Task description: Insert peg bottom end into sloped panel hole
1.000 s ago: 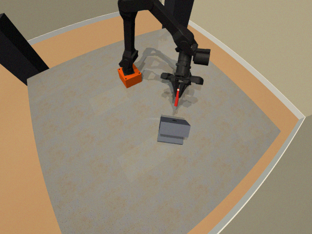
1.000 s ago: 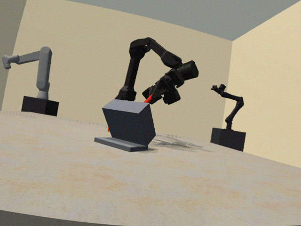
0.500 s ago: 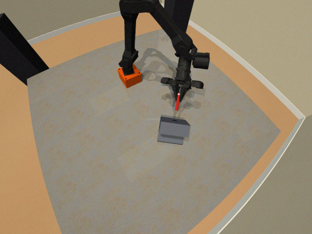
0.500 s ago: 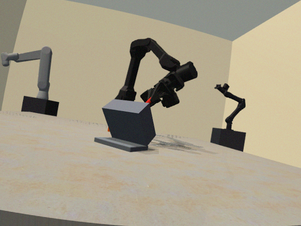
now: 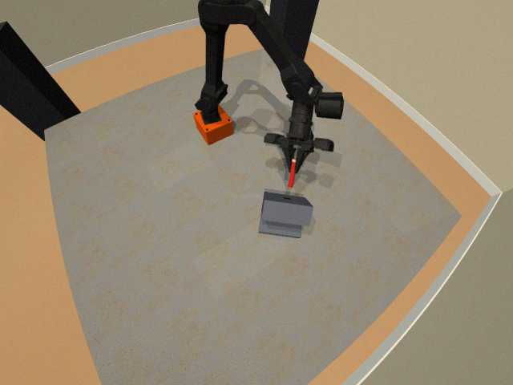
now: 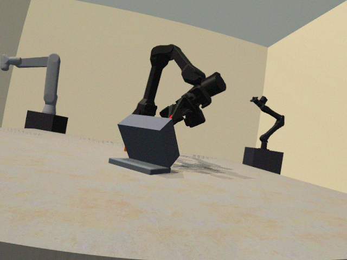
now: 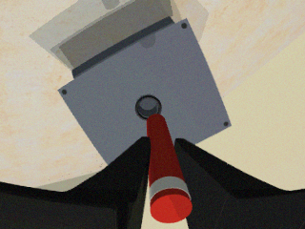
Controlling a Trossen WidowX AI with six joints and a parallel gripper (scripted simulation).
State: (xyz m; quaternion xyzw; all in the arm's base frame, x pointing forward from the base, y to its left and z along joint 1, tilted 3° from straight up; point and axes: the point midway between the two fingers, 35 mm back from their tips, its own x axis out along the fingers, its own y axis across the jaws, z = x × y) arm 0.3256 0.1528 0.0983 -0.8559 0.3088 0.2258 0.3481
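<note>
My gripper tip is now 70 mm short of the grey sloped panel block, 60 mm above it and 40 mm to the left of it. Also, from my gripper tip: red round peg (10 mm behind, 10 mm above).
</note>
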